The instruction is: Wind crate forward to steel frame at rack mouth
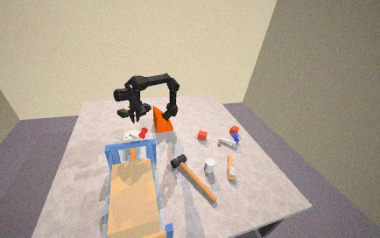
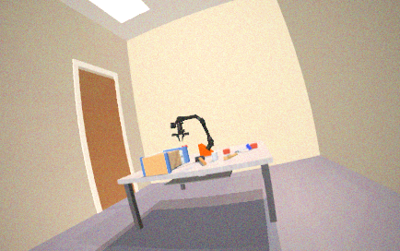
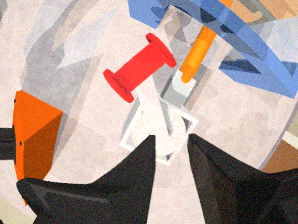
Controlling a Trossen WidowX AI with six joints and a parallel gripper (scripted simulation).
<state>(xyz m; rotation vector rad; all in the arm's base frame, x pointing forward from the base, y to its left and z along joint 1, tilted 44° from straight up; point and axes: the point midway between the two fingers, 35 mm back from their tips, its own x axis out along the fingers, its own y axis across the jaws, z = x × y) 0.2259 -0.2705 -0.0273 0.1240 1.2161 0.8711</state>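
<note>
The red grip is 70 mm below my gripper tip, 40 mm to the left of it and 30 mm ahead of it. From my gripper tip the other things lie so: frame (120 mm ahead, 100 mm below, 30 mm to the right); red-handled winch handle (110 mm below, 10 mm to the left); grey hand winch (180 mm below, 60 mm behind, 40 mm to the right).
</note>
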